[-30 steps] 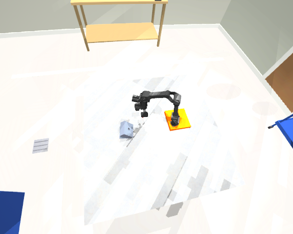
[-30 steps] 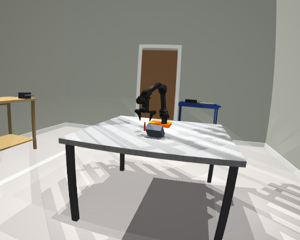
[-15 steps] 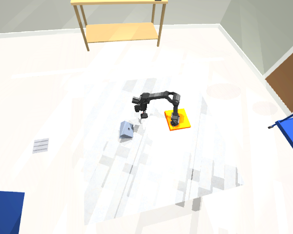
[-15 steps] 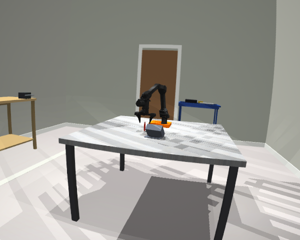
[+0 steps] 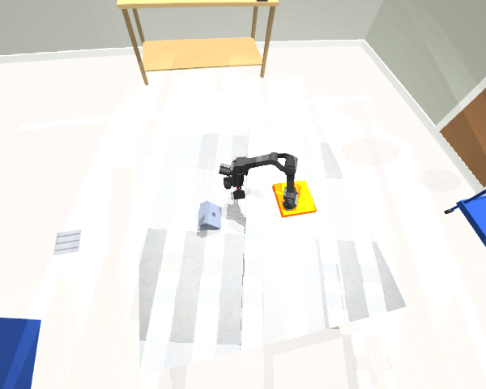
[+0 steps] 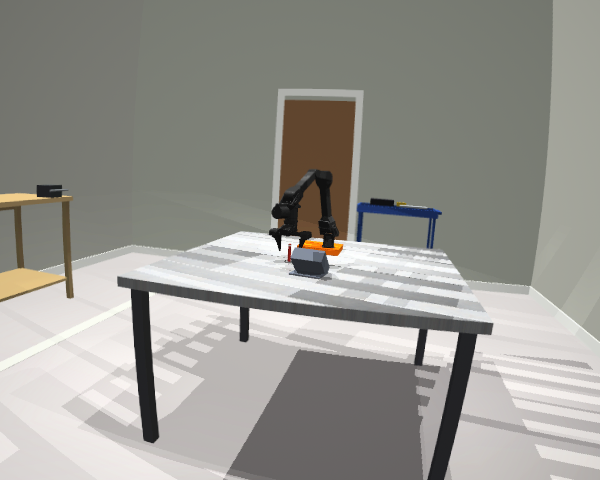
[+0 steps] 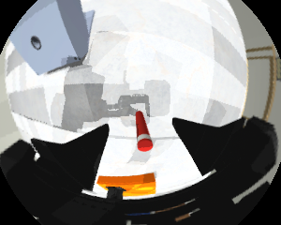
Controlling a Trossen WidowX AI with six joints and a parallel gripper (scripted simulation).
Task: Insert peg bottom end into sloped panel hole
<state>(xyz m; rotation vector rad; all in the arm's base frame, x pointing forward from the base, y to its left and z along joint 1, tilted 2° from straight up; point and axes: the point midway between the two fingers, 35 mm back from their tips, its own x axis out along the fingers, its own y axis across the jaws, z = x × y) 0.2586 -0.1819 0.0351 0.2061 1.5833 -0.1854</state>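
Now: the red peg 10 mm above my gripper tip. The rest, counted from my gripper tip: sloped panel 190 mm ahead, 100 mm to the left.
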